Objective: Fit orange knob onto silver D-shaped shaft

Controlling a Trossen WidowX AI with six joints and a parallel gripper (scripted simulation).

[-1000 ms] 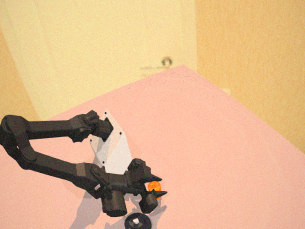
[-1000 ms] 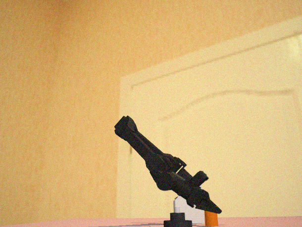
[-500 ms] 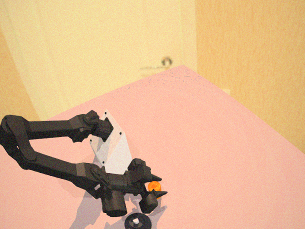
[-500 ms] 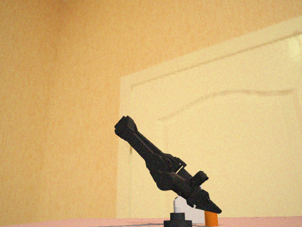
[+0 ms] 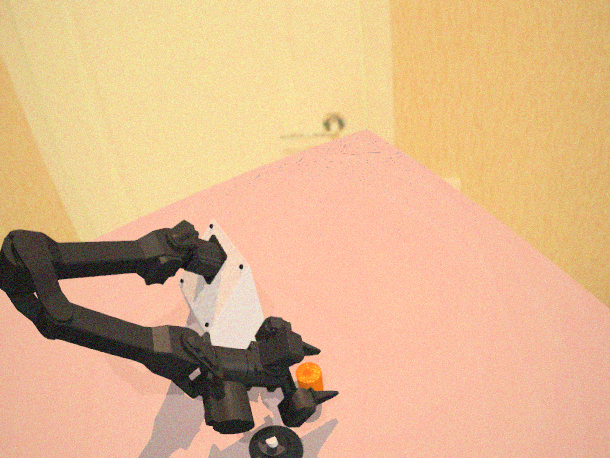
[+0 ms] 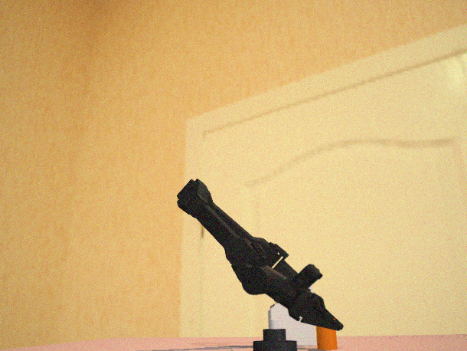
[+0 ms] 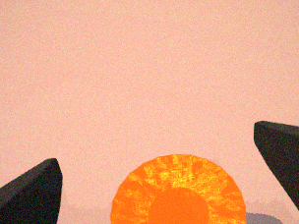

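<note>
Right now my gripper tip is 30 mm to the left of the orange knob and 10 mm past it. Also, from my gripper tip: round pedestal: 140 mm to the right, 70 mm ahead, 10 mm below.
</note>
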